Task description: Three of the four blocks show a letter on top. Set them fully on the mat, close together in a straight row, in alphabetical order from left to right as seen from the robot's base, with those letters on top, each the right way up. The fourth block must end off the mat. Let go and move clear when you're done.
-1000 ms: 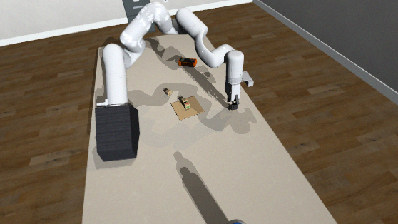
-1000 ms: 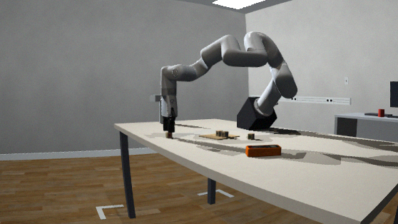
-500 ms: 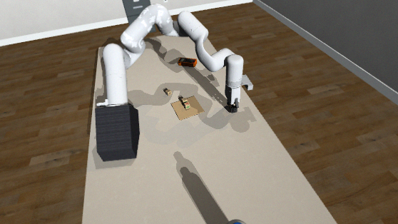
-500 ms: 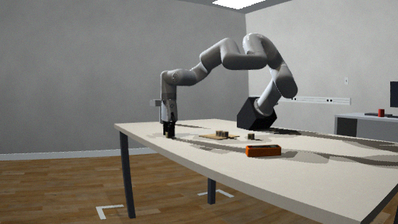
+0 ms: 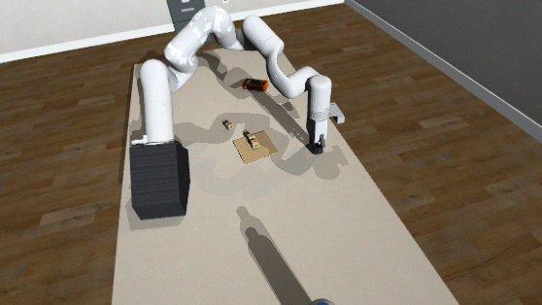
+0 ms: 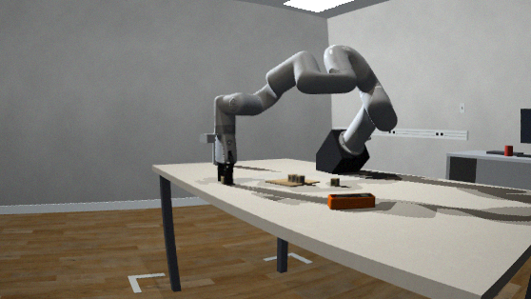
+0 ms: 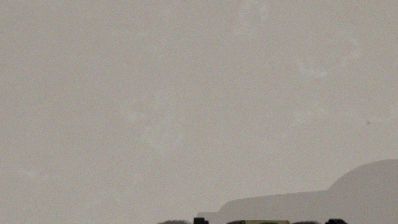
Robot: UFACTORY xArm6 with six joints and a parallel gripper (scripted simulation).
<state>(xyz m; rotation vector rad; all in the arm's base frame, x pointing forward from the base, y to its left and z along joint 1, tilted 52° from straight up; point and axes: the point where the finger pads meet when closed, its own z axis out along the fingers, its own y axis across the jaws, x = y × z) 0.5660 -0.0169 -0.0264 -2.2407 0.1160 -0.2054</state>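
Now: the thin mat 23 cm behind my hand, 8 cm to the left of it and 2 cm below it. The rest, counted from my hand: grey bottle 62 cm to the right, 21 cm behind, 7 cm above.
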